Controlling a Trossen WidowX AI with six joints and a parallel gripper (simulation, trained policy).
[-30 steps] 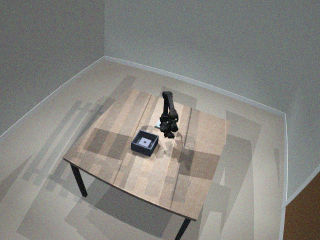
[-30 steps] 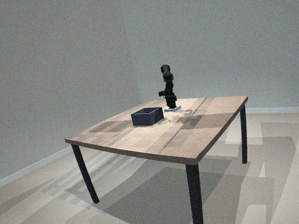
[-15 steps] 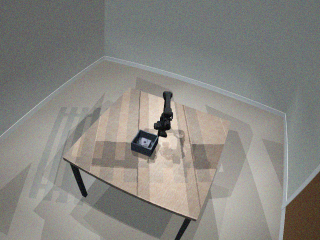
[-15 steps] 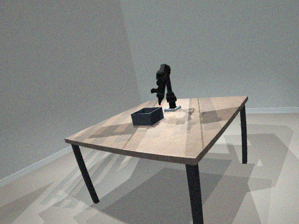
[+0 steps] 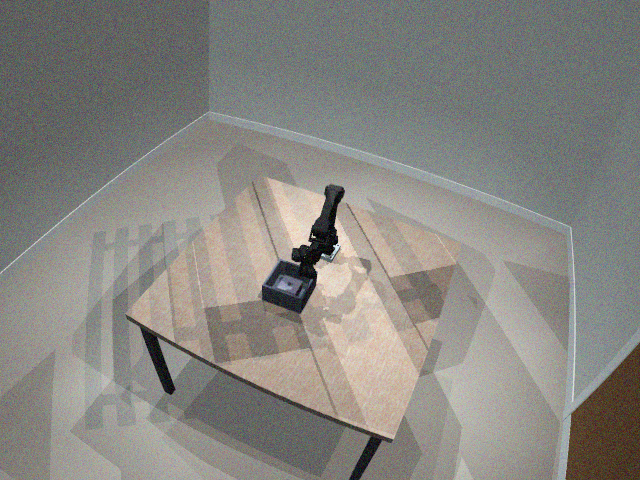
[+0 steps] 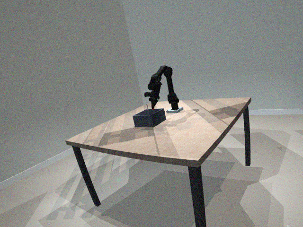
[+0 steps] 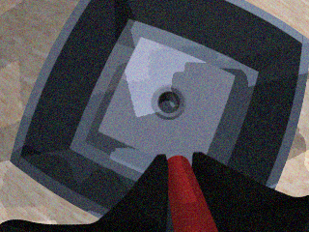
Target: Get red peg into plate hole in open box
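The red peg lies 30 mm above my gripper tip, 10 mm to the left of it and 10 mm behind it. The rest, counted from my gripper tip: dark box 90 mm below, 30 mm to the right, 20 mm ahead; then grey plate 70 mm below, 30 mm to the right, 20 mm ahead.
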